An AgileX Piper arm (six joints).
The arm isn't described. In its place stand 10 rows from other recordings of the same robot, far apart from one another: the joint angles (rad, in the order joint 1, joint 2, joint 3, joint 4, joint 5, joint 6), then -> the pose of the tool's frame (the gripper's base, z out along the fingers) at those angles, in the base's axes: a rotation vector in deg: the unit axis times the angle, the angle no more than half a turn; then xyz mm.
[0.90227 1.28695 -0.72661 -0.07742 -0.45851 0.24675] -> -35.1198 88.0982 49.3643 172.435 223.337 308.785
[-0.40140 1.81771 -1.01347 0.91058 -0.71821 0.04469] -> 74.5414 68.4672 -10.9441 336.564 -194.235 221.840
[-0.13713 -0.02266 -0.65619 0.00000 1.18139 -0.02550] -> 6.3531 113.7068 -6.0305 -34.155 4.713 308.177
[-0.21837 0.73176 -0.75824 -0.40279 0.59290 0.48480] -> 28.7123 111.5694 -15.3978 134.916 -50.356 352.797
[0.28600 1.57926 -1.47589 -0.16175 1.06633 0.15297] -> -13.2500 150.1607 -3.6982 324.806 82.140 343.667
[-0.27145 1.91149 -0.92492 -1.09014 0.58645 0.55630] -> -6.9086 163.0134 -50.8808 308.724 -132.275 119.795
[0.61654 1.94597 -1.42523 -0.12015 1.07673 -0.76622] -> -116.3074 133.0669 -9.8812 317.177 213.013 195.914
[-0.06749 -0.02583 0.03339 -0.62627 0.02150 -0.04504] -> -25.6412 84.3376 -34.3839 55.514 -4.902 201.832
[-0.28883 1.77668 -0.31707 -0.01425 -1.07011 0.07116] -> 18.3901 105.8774 -8.1877 243.201 -71.078 122.951
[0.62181 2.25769 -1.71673 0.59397 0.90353 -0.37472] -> -54.7552 156.7444 44.5536 357.588 305.481 148.785
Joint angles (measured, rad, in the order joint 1, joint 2, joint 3, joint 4, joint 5, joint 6), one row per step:
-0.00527 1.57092 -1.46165 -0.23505 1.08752 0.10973
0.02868 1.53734 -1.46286 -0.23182 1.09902 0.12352
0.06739 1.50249 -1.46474 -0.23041 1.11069 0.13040
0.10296 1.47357 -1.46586 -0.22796 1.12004 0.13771
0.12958 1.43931 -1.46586 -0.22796 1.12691 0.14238
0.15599 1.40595 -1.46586 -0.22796 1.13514 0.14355
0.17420 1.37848 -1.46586 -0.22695 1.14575 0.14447
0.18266 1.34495 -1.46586 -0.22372 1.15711 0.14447
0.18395 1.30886 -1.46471 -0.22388 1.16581 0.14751
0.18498 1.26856 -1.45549 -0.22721 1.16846 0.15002
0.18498 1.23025 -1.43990 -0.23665 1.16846 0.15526
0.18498 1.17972 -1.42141 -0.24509 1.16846 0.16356
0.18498 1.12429 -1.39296 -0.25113 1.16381 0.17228
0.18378 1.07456 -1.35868 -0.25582 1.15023 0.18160
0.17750 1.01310 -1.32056 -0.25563 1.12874 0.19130
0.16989 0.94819 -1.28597 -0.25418 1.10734 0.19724
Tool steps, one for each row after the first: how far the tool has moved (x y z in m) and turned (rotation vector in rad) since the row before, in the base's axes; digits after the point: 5 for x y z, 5 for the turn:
-0.00791 0.01112 0.01078 0.00981 -0.02632 0.01933
-0.00892 0.01187 0.01109 0.00605 -0.02652 0.03020
-0.00806 0.01045 0.00881 0.00809 -0.02182 0.02743
-0.00965 0.00686 0.00998 0.00585 -0.02803 0.02119
-0.00997 0.00626 0.00931 0.00450 -0.02520 0.02361
-0.00870 0.00375 0.00721 0.00471 -0.01678 0.01527
-0.01038 0.00064 0.00851 0.00758 -0.02145 0.00658
-0.01092 -0.00177 0.00867 0.00696 -0.02625 -0.00301
-0.01183 -0.00224 0.00732 0.00381 -0.02880 -0.00232
-0.01098 -0.00284 0.00478 -0.00129 -0.02448 -0.00658
-0.01471 -0.00345 0.00619 0.00362 -0.03377 -0.00865
-0.01564 -0.00338 0.00381 0.00593 -0.03293 -0.00712
-0.01297 -0.00292 0.00075 0.00647 -0.03006 -0.00607
-0.01581 -0.00382 0.00148 0.01334 -0.04469 -0.00756
-0.01699 -0.00392 0.00208 0.01262 -0.05096 -0.00579

